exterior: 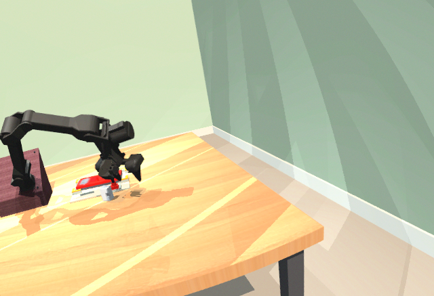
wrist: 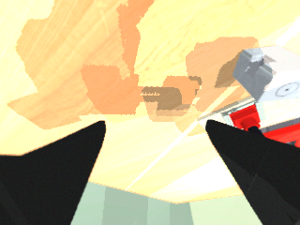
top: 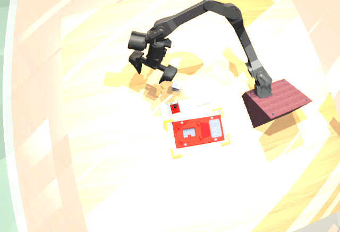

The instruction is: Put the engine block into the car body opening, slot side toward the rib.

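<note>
Right now the engine block is 10 cm behind my gripper tip, 5 cm to the left of it and 4 cm below it.
</note>
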